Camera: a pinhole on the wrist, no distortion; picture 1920 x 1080 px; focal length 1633.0 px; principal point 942.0 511.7 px. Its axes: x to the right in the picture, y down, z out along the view. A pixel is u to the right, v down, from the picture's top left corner.
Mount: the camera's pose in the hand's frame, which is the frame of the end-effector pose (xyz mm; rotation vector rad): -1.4 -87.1 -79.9 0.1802 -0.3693 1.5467
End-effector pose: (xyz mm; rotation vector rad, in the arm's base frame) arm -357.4 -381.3 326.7 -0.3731 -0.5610 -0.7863
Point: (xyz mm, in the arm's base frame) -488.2 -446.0 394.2
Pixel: 861.7 286.7
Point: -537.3 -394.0 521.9
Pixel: 1086.8 188.1
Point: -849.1 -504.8 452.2
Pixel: outside the picture
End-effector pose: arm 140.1 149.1 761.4 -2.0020 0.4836 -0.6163
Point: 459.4 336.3 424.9
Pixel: outside the picture
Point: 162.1 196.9 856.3
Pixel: 1129.7 58.3
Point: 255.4 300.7 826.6
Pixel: 1151.4 150.7
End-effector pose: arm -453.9 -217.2 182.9 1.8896 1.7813 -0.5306
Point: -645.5 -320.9 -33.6
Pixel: 907.9 163.4
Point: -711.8 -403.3 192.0
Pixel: outside the picture
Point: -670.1 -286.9 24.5
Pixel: 639.8 187.7
